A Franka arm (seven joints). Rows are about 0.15 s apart.
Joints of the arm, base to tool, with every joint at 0 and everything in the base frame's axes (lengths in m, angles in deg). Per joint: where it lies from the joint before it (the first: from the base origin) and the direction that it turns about. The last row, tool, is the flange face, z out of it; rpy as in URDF.
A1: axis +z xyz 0 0 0.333
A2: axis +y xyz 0 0 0
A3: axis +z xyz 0 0 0.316
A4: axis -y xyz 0.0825 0 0
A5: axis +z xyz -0.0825 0 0.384
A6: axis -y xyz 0 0 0
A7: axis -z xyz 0.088 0 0
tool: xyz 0 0 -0.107 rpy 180 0 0
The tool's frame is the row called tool.
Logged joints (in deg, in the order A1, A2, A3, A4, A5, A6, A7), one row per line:
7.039, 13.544, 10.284, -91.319, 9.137, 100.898, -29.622
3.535, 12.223, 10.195, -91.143, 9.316, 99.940, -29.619
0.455, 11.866, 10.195, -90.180, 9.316, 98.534, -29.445
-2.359, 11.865, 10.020, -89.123, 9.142, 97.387, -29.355
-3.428, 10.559, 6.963, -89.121, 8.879, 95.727, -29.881
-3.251, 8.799, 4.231, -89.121, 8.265, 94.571, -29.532
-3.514, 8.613, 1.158, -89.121, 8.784, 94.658, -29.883
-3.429, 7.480, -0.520, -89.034, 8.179, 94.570, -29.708
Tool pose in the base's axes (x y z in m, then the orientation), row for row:
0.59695, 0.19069, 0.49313, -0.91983, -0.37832, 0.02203, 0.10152
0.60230, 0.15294, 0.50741, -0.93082, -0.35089, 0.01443, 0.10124
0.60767, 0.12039, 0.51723, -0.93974, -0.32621, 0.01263, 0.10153
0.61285, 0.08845, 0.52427, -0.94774, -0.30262, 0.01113, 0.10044
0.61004, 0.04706, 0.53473, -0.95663, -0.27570, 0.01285, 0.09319
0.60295, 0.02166, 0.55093, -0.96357, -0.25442, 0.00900, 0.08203
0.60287, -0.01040, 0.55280, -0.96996, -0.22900, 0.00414, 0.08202
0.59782, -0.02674, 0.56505, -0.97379, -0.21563, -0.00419, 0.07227
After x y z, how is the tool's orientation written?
As a quaternion, x y z w.
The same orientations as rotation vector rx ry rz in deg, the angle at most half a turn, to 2 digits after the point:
-155.65, -64.02, 3.73
-157.54, -59.39, 2.44
-159.02, -55.20, 2.14
-160.48, -51.24, 1.88
-162.67, -46.88, 2.19
-164.93, -43.55, 1.54
-166.02, -39.20, 0.71
-167.65, -37.12, -0.72

